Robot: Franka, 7 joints.
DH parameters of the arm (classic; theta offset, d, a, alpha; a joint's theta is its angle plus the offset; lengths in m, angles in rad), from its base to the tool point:
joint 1: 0 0.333 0 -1.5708
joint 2: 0 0 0 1.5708
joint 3: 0 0.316 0.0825 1.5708
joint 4: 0 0 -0.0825 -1.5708
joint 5: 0 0.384 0 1.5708
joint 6: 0 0 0.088 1.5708
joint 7: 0 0.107 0 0
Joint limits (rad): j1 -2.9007..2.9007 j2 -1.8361..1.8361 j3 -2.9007..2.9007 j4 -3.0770..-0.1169 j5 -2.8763..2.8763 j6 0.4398..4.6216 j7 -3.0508..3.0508
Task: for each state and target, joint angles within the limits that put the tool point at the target. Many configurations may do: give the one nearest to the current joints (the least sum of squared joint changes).
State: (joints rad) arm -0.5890 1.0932 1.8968 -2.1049 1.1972 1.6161 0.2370
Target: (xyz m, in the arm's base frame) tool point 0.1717 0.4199 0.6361
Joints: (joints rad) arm -0.4827 1.0215 1.9497 -2.0838 1.2111 1.6438 0.2370
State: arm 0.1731 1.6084 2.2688 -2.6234 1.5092 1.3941 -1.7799
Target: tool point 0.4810 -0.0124 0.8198
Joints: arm -0.2588 1.7343 2.7527 -1.6503 1.7686 1.5319 -1.7799
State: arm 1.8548 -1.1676 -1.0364 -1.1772 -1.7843 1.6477 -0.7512
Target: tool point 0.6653 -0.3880 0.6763
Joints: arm 2.1793 -1.2446 -1.1173 -0.7041 -1.9382 2.0487 -0.7512
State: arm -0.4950 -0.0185 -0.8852 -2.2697 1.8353 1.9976 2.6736
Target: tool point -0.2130 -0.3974 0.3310
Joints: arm -0.9745 -0.2530 -1.2363 -2.5546 1.7861 1.9962 2.6736
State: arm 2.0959 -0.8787 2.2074 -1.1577 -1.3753 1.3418 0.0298
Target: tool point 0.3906 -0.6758 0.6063
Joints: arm 2.4835 -0.9826 2.3358 -0.6804 -1.5347 1.8396 0.0298
